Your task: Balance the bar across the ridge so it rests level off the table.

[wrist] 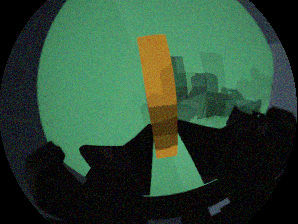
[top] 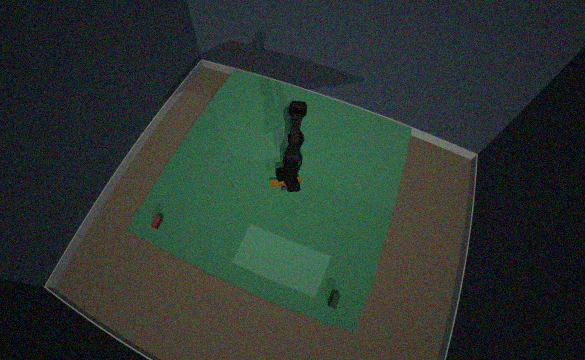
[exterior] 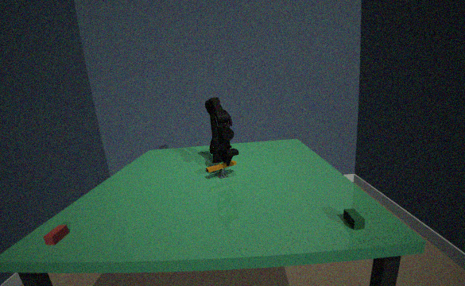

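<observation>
My gripper tip is now 1 cm short of the orange bar and 3 cm to the left of it. Round my gripper tip: dark green block: 49 cm ahead, 43 cm to the left, 4 cm below; then red block: 49 cm ahead, 57 cm to the right, 4 cm below.
</observation>
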